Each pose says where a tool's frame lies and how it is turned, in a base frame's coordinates. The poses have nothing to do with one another.
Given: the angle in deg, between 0 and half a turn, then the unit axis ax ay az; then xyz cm.
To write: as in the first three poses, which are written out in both.
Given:
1: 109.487 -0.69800 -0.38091 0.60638 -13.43 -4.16 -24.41
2: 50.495 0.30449 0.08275 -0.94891 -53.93 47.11 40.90
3: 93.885 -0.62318 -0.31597 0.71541 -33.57 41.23 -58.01
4: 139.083 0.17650 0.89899 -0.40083 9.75 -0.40 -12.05
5: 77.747 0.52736 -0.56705 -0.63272 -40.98 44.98 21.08
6: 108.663 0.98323 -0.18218 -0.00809 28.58 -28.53 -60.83
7: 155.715 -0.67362 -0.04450 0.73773 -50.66 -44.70 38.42
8: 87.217 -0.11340 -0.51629 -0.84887 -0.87 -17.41 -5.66
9: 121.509 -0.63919 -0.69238 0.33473 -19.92 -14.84 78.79
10: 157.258 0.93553 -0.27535 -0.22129 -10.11 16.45 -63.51
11: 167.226 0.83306 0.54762 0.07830 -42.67 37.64 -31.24
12: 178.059 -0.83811 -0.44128 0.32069 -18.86 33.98 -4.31
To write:
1: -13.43 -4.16 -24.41 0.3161 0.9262 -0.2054 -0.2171 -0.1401 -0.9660
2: -53.93 47.11 40.90 0.6699 -0.7230 -0.1690 0.7413 0.6386 0.2064
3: -33.57 41.23 -58.01 0.3469 0.9240 -0.1608 -0.5035 0.0388 -0.8631
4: 9.75 -0.40 -12.05 -0.7010 0.0160 -0.7130 0.5411 0.6632 -0.5170
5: -40.98 44.98 21.08 0.4313 -0.8539 0.2913 0.3827 0.4655 0.7980
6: 28.58 -28.53 -60.83 0.9561 -0.2441 0.1621 -0.2288 -0.2762 0.9335
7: -50.66 -44.70 38.42 -0.0441 0.3607 -0.9316 -0.2461 -0.9077 -0.3398
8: -0.87 -17.41 -5.66 0.0608 -0.7922 0.6073 0.9036 0.3022 0.3037
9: -19.92 -14.84 78.79 0.0995 0.9592 0.2645 0.3885 0.2073 -0.8978
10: -10.11 16.45 -63.51 0.7601 -0.5807 -0.2915 -0.4096 -0.7765 0.4788
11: -42.67 37.64 -31.24 0.3955 0.9184 0.0078 0.8838 -0.3829 0.2689
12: -18.86 33.98 -4.31 0.4050 0.7503 -0.5224 0.7286 -0.6101 -0.3113
